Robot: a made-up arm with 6 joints. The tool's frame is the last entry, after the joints. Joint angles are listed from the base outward.
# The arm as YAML. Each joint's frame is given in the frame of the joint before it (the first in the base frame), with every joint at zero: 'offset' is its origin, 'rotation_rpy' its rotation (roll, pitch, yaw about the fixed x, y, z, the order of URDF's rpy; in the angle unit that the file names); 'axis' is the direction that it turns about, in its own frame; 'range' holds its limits. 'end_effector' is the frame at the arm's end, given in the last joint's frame.
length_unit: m
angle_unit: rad
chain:
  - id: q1
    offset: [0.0, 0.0, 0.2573]
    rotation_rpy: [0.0, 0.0, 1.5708]
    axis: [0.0, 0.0, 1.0]
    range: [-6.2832, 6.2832]
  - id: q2
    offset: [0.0, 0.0, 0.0]
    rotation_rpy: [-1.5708, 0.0, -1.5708]
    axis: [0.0, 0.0, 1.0]
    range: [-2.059, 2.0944]
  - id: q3
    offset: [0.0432, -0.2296, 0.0]
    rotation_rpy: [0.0, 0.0, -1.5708]
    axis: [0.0, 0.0, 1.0]
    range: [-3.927, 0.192]
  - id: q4
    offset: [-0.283, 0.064, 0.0]
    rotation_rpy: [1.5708, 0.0, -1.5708]
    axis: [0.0, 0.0, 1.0]
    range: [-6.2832, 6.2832]
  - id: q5
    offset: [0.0, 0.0, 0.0]
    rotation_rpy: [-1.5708, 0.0, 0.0]
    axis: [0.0, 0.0, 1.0]
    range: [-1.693, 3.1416]
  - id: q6
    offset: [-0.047, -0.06, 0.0]
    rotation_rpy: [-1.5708, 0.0, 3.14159]
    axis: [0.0, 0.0, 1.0]
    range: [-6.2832, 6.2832]
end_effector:
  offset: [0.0, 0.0, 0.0]
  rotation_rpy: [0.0, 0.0, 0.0]
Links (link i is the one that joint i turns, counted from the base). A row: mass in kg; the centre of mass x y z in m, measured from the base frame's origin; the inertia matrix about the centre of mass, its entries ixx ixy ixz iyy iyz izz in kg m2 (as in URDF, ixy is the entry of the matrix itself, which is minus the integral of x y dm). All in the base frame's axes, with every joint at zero. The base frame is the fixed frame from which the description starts. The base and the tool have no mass.
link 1: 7.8; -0.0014 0.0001 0.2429; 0.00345 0 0 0.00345 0 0.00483
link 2: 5.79; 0.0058 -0.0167 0.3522; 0.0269 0 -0.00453 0.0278 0 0.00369
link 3: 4.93; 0.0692 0.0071 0.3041; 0.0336 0 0.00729 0.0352 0 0.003
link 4: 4.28; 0.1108 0.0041 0.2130; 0.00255 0 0 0.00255 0 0.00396
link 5: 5.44; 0.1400 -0.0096 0.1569; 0.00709 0 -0.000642 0.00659 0 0.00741
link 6: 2.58; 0.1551 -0.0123 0.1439; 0.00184 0 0 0.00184 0 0.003
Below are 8 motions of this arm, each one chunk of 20 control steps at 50 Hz.
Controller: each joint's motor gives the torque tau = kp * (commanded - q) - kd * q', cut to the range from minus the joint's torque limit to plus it. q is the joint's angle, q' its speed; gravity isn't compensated. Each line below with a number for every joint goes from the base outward.
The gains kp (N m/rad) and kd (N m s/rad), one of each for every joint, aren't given. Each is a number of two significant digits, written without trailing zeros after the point. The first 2 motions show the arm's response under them.
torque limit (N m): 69 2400 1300 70 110 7.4
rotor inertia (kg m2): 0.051 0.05 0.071 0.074 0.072 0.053
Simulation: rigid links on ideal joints. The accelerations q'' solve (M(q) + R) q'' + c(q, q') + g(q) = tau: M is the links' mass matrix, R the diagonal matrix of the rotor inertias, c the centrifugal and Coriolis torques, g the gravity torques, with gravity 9.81 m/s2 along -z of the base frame. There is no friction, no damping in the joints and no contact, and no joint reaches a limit. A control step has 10 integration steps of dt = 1/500 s. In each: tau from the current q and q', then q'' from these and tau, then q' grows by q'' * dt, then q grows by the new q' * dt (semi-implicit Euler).
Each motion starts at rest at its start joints. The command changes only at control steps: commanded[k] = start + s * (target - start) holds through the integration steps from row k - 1 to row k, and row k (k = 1, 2, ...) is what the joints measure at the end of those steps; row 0 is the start. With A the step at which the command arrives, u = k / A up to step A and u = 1 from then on. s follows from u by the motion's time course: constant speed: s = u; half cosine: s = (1 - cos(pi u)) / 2; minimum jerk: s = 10 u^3 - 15 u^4 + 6 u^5; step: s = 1 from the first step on.
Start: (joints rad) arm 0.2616 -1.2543 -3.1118 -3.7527 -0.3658 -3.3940
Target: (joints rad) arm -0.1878 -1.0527 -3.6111 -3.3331 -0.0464 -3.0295
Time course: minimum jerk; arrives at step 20
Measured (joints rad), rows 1 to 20:
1: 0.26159 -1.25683 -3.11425 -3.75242 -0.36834 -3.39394
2: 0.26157 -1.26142 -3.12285 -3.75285 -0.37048 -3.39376
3: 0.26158 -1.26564 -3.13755 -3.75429 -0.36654 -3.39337
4: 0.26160 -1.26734 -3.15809 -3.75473 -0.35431 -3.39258
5: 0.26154 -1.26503 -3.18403 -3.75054 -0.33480 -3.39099
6: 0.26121 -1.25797 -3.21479 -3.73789 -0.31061 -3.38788
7: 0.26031 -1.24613 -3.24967 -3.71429 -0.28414 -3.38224
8: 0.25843 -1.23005 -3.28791 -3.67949 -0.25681 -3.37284
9: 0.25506 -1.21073 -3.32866 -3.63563 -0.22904 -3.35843
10: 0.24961 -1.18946 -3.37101 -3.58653 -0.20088 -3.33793
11: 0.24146 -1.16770 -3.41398 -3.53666 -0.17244 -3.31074
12: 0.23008 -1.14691 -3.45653 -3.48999 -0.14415 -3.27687
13: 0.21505 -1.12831 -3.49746 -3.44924 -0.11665 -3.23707
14: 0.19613 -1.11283 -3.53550 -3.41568 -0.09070 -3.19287
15: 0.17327 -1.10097 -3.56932 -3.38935 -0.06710 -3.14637
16: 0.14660 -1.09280 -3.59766 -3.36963 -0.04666 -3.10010
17: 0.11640 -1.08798 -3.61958 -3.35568 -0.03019 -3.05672
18: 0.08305 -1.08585 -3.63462 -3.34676 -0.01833 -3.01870
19: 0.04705 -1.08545 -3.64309 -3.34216 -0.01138 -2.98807
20: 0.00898 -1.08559 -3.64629 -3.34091 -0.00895 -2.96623
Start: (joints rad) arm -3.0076 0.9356 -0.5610 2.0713 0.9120 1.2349
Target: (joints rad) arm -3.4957 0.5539 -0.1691 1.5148 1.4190 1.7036
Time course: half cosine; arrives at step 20
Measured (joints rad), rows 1 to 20:
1: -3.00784 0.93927 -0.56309 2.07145 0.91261 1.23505
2: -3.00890 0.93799 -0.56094 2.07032 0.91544 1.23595
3: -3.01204 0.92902 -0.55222 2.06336 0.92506 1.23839
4: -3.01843 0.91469 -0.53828 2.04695 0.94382 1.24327
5: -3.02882 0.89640 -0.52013 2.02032 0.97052 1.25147
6: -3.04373 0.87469 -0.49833 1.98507 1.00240 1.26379
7: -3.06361 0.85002 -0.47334 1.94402 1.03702 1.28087
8: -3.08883 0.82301 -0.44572 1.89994 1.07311 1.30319
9: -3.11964 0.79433 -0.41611 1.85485 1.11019 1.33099
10: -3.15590 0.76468 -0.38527 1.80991 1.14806 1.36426
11: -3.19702 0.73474 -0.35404 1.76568 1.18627 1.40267
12: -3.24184 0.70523 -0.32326 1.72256 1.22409 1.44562
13: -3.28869 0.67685 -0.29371 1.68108 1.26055 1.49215
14: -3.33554 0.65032 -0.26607 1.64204 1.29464 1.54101
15: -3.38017 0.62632 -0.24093 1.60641 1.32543 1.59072
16: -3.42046 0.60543 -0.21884 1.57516 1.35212 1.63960
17: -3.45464 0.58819 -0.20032 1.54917 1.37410 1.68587
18: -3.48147 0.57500 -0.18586 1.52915 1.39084 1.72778
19: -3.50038 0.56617 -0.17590 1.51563 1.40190 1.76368
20: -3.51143 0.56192 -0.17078 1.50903 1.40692 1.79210
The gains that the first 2 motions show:
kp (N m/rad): 120 3400 1700 110 180 10
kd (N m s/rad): 5.5 64 32 1.7 2.8 0.31
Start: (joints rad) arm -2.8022 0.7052 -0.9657 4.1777 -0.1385 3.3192
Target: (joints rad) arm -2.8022 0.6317 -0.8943 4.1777 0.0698 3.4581
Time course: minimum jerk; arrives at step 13
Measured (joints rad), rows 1 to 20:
1: -2.80213 0.70987 -0.96605 4.17878 -0.13505 3.31906
2: -2.80184 0.71481 -0.96153 4.18075 -0.12308 3.31887
3: -2.80138 0.71611 -0.95256 4.18014 -0.10671 3.31933
4: -2.80076 0.71329 -0.94196 4.17542 -0.08900 3.32132
5: -2.79989 0.70655 -0.93150 4.16821 -0.06924 3.32559
6: -2.79870 0.69673 -0.92191 4.16180 -0.04554 3.33274
7: -2.79732 0.68522 -0.91337 4.15899 -0.01751 3.34316
8: -2.79600 0.67353 -0.90587 4.16076 0.01283 3.35699
9: -2.79505 0.66302 -0.89939 4.16600 0.04175 3.37408
10: -2.79479 0.65469 -0.89407 4.17235 0.06529 3.39396
11: -2.79537 0.64912 -0.89007 4.17737 0.08070 3.41573
12: -2.79676 0.64633 -0.88743 4.17960 0.08738 3.43819
13: -2.79873 0.64571 -0.88588 4.17894 0.08716 3.45992
14: -2.80089 0.64609 -0.88471 4.17638 0.08377 3.47958
15: -2.80290 0.64662 -0.88360 4.17322 0.08064 3.49606
16: -2.80459 0.64702 -0.88268 4.17056 0.07929 3.50856
17: -2.80593 0.64724 -0.88219 4.16907 0.07962 3.51660
18: -2.80697 0.64728 -0.88217 4.16894 0.08073 3.52007
19: -2.80776 0.64717 -0.88252 4.16992 0.08178 3.51922
20: -2.80835 0.64696 -0.88306 4.17147 0.08234 3.51456

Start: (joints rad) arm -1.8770 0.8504 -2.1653 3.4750 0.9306 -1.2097
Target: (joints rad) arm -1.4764 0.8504 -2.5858 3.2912 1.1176 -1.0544
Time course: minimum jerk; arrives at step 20
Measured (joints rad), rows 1 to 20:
1: -1.87699 0.85320 -2.16338 3.47498 0.93125 -1.20958
2: -1.87702 0.85961 -2.15858 3.47467 0.92908 -1.20950
3: -1.87710 0.86852 -2.15420 3.47329 0.92128 -1.20985
4: -1.87711 0.87856 -2.15326 3.46973 0.90987 -1.21092
5: -1.87676 0.88831 -2.15827 3.46299 0.89963 -1.21278
6: -1.87577 0.89643 -2.17106 3.45260 0.89520 -1.21519
7: -1.87383 0.90189 -2.19260 3.43884 0.89931 -1.21760
8: -1.87065 0.90404 -2.22290 3.42261 0.91243 -1.21921
9: -1.86600 0.90272 -2.26093 3.40513 0.93340 -1.21908
10: -1.85958 0.89823 -2.30482 3.38749 0.96013 -1.21626
11: -1.85113 0.89122 -2.35215 3.37051 0.99027 -1.20996
12: -1.84035 0.88263 -2.40020 3.35462 1.02152 -1.19964
13: -1.82694 0.87349 -2.44632 3.34010 1.05174 -1.18514
14: -1.81063 0.86485 -2.48808 3.32712 1.07906 -1.16670
15: -1.79125 0.85756 -2.52349 3.31594 1.10192 -1.14494
16: -1.76877 0.85230 -2.55111 3.30685 1.11910 -1.12082
17: -1.74331 0.84945 -2.57018 3.30009 1.12984 -1.09557
18: -1.71520 0.84918 -2.58070 3.29573 1.13390 -1.07062
19: -1.68495 0.85142 -2.58352 3.29356 1.13166 -1.04740
20: -1.65312 0.85600 -2.58035 3.29301 1.12414 -1.02733

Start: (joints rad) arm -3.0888 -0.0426 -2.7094 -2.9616 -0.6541 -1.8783
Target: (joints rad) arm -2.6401 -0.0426 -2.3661 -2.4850 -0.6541 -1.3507
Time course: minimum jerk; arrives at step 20
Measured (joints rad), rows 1 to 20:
1: -3.08862 -0.04242 -2.70806 -2.96187 -0.66154 -1.87811
2: -3.08804 -0.04169 -2.70492 -2.96197 -0.67529 -1.87742
3: -3.08681 -0.04099 -2.69904 -2.96023 -0.68626 -1.87592
4: -3.08436 -0.04071 -2.68969 -2.95429 -0.69017 -1.87310
5: -3.07978 -0.04093 -2.67637 -2.94184 -0.68770 -1.86822
6: -3.07190 -0.04151 -2.65873 -2.92125 -0.68224 -1.86028
7: -3.05956 -0.04211 -2.63664 -2.89197 -0.67720 -1.84807
8: -3.04189 -0.04232 -2.61024 -2.85466 -0.67443 -1.83025
9: -3.01851 -0.04174 -2.58003 -2.81101 -0.67399 -1.80557
10: -2.98961 -0.04013 -2.54685 -2.76352 -0.67489 -1.77306
11: -2.95588 -0.03745 -2.51191 -2.71506 -0.67595 -1.73229
12: -2.91832 -0.03390 -2.47671 -2.66850 -0.67649 -1.68349
13: -2.87807 -0.02987 -2.44288 -2.62631 -0.67647 -1.62768
14: -2.83630 -0.02585 -2.41201 -2.59028 -0.67624 -1.56663
15: -2.79406 -0.02233 -2.38556 -2.56133 -0.67621 -1.50279
16: -2.75236 -0.01970 -2.36459 -2.53950 -0.67663 -1.43904
17: -2.71217 -0.01826 -2.34974 -2.52412 -0.67745 -1.37850
18: -2.67442 -0.01815 -2.34105 -2.51403 -0.67844 -1.32417
19: -2.64013 -0.01942 -2.33794 -2.50777 -0.67932 -1.27869
20: -2.61029 -0.02202 -2.33910 -2.50366 -0.67988 -1.24403

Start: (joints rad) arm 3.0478 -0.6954 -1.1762 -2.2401 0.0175 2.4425
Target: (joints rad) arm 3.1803 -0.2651 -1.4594 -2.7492 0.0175 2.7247
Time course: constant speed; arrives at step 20
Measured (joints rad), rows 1 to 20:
1: 3.04875 -0.68653 -1.18122 -2.24821 0.01067 2.44378
2: 3.05217 -0.66664 -1.19048 -2.27039 0.00101 2.44774
3: 3.05793 -0.64137 -1.19972 -2.30403 -0.00341 2.45496
4: 3.06461 -0.61485 -1.20756 -2.34356 -0.00273 2.46579
5: 3.07084 -0.58879 -1.21537 -2.38315 -0.00120 2.48031
6: 3.07607 -0.56401 -1.22471 -2.41840 -0.00158 2.49830
7: 3.08048 -0.54083 -1.23637 -2.44740 -0.00373 2.51927
8: 3.08460 -0.51913 -1.25037 -2.47066 -0.00591 2.54248
9: 3.08894 -0.49851 -1.26620 -2.49027 -0.00655 2.56707
10: 3.09384 -0.47843 -1.28305 -2.50880 -0.00527 2.59207
11: 3.09940 -0.45839 -1.30007 -2.52835 -0.00282 2.61653
12: 3.10557 -0.43802 -1.31656 -2.55007 -0.00040 2.63965
13: 3.11224 -0.41708 -1.33210 -2.57416 0.00103 2.66082
14: 3.11923 -0.39550 -1.34659 -2.60009 0.00113 2.67972
15: 3.12642 -0.37336 -1.36015 -2.62700 0.00014 2.69627
16: 3.13371 -0.35083 -1.37312 -2.65404 -0.00142 2.71062
17: 3.14099 -0.32813 -1.38586 -2.68063 -0.00303 2.72308
18: 3.14823 -0.30550 -1.39871 -2.70647 -0.00430 2.73408
19: 3.15540 -0.28309 -1.41194 -2.73160 -0.00508 2.74405
20: 3.16250 -0.26100 -1.42564 -2.75619 -0.00538 2.75343

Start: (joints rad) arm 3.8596 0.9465 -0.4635 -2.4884 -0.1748 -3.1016
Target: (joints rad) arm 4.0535 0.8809 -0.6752 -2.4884 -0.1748 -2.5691
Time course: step
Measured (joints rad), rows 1 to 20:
1: 3.87996 0.93586 -0.50998 -2.52035 -0.19146 -3.07332
2: 3.91594 0.91539 -0.60046 -2.56183 -0.19413 -3.00786
3: 3.94834 0.89367 -0.68412 -2.56551 -0.15655 -2.92360
4: 3.97312 0.87602 -0.73471 -2.52298 -0.10304 -2.83262
5: 3.99179 0.86745 -0.75045 -2.45655 -0.07165 -2.74083
6: 4.00663 0.86936 -0.74060 -2.39932 -0.07835 -2.65081
7: 4.02041 0.87836 -0.71648 -2.37624 -0.11149 -2.56464
8: 4.03599 0.88873 -0.68880 -2.39410 -0.14851 -2.48552
9: 4.05450 0.89612 -0.66625 -2.44181 -0.17361 -2.41777
10: 4.07435 0.89929 -0.65381 -2.49759 -0.18295 -2.36597
11: 4.09215 0.89916 -0.65203 -2.53951 -0.17991 -2.33368
12: 4.10502 0.89711 -0.65801 -2.55433 -0.16991 -2.32235
13: 4.11180 0.89431 -0.66746 -2.54123 -0.15813 -2.33094
14: 4.11295 0.89165 -0.67654 -2.50986 -0.14868 -2.35627
15: 4.10965 0.88970 -0.68291 -2.47470 -0.14388 -2.39392
16: 4.10316 0.88873 -0.68586 -2.44876 -0.14372 -2.43917
17: 4.09463 0.88869 -0.68577 -2.43913 -0.14644 -2.48769
18: 4.08500 0.88933 -0.68360 -2.44572 -0.14981 -2.53589
19: 4.07500 0.89030 -0.68047 -2.46294 -0.15229 -2.58097
20: 4.06517 0.89128 -0.67743 -2.48293 -0.15342 -2.62076

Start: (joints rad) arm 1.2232 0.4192 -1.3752 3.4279 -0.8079 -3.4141
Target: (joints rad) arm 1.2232 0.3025 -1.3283 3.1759 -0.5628 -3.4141
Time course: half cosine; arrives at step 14
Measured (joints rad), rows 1 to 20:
1: 1.22324 0.42189 -1.37200 3.42722 -0.80452 -3.41427
2: 1.22354 0.42567 -1.36257 3.42275 -0.79326 -3.41450
3: 1.22439 0.42737 -1.34999 3.41071 -0.77536 -3.41416
4: 1.22587 0.42515 -1.33791 3.38962 -0.75355 -3.41278
5: 1.22784 0.41816 -1.32867 3.36111 -0.72999 -3.41029
6: 1.22996 0.40667 -1.32308 3.32880 -0.70574 -3.40698
7: 1.23187 0.39189 -1.32069 3.29658 -0.68092 -3.40335
8: 1.23332 0.37550 -1.32029 3.26714 -0.65548 -3.39999
9: 1.23419 0.35922 -1.32051 3.24151 -0.62997 -3.39739
10: 1.23448 0.34455 -1.32027 3.21951 -0.60571 -3.39586
11: 1.23425 0.33256 -1.31904 3.20066 -0.58446 -3.39549
12: 1.23352 0.32386 -1.31689 3.18488 -0.56791 -3.39623
13: 1.23230 0.31863 -1.31429 3.17280 -0.55723 -3.39789
14: 1.23056 0.31678 -1.31192 3.16562 -0.55296 -3.40023
15: 1.22832 0.31736 -1.30972 3.16394 -0.55372 -3.40294
16: 1.22575 0.31890 -1.30727 3.16664 -0.55641 -3.40562
17: 1.22311 0.32043 -1.30484 3.17131 -0.55872 -3.40780
18: 1.22063 0.32154 -1.30306 3.17551 -0.55974 -3.40916
19: 1.21848 0.32206 -1.30228 3.17774 -0.55952 -3.40955
20: 1.21671 0.32200 -1.30246 3.17771 -0.55865 -3.40908

